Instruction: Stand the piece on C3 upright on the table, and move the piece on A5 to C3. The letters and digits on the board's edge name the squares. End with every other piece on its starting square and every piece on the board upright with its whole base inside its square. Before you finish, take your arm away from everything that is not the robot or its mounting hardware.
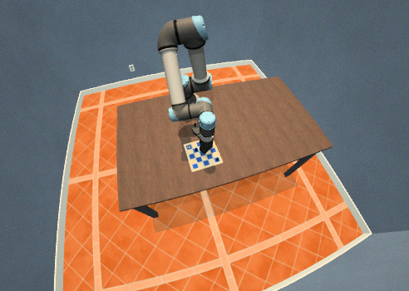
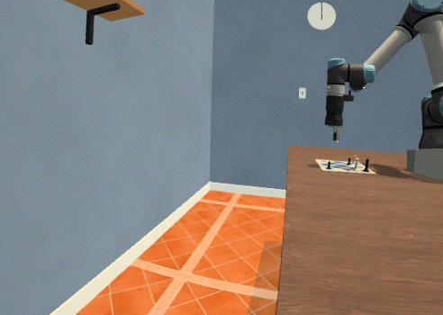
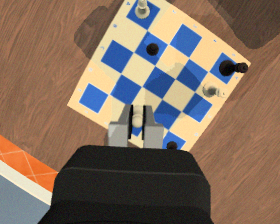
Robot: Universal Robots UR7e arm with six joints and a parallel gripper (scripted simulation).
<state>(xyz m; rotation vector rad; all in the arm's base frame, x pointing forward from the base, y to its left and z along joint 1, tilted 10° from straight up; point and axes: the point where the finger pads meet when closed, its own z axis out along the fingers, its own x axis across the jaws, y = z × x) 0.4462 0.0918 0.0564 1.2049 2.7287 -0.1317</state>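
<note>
The cream chessboard lies 13 cm below my hand and 4 cm behind it. Round my hand: tall black piece 13 cm behind, 10 cm below, 6 cm to the left; then small white piece 1 cm below.
</note>
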